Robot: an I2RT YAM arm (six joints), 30 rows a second.
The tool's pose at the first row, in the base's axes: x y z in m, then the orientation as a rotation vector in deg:
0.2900, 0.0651, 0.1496, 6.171, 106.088, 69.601
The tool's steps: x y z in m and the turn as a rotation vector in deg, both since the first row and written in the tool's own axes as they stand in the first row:
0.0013, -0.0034, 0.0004, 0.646, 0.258, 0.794
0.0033, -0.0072, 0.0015, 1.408, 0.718, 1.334
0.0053, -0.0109, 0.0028, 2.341, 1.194, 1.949
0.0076, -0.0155, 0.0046, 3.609, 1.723, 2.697
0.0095, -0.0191, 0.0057, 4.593, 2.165, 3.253
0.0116, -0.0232, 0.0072, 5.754, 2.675, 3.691
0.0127, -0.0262, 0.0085, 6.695, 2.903, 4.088
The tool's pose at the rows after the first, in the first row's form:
0.2908, 0.0643, 0.1461, 7.123, 106.833, 69.620
0.2918, 0.0641, 0.1418, 7.785, 107.786, 69.406
0.2929, 0.0641, 0.1375, 8.607, 108.867, 69.083
0.2945, 0.0641, 0.1323, 9.716, 110.215, 68.542
0.2955, 0.0640, 0.1282, 10.539, 111.280, 68.103
0.2968, 0.0640, 0.1236, 11.311, 112.491, 67.425
0.2982, 0.0639, 0.1204, 12.088, 113.310, 66.850

